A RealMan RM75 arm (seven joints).
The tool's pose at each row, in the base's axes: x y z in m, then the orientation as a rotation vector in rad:
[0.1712 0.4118 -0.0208 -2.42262 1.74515 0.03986]
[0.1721 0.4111 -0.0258 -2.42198 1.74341 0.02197]
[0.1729 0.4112 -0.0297 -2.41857 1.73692 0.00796]
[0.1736 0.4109 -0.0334 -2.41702 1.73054 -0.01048]
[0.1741 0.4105 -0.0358 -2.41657 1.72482 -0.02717]
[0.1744 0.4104 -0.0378 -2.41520 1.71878 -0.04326]
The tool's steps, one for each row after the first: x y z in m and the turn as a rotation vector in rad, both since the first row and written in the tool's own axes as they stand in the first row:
[0.0015 -0.0001 0.0049 0.00831 0.00862 -0.00164]
[0.0021 -0.0004 0.0088 0.01900 0.01218 -0.00464]
[0.0030 -0.0006 0.0125 0.03007 0.01911 -0.00853]
[0.0038 -0.0007 0.0148 0.03935 0.02591 -0.01238]
[0.0042 -0.0007 0.0168 0.04911 0.03192 -0.01604]

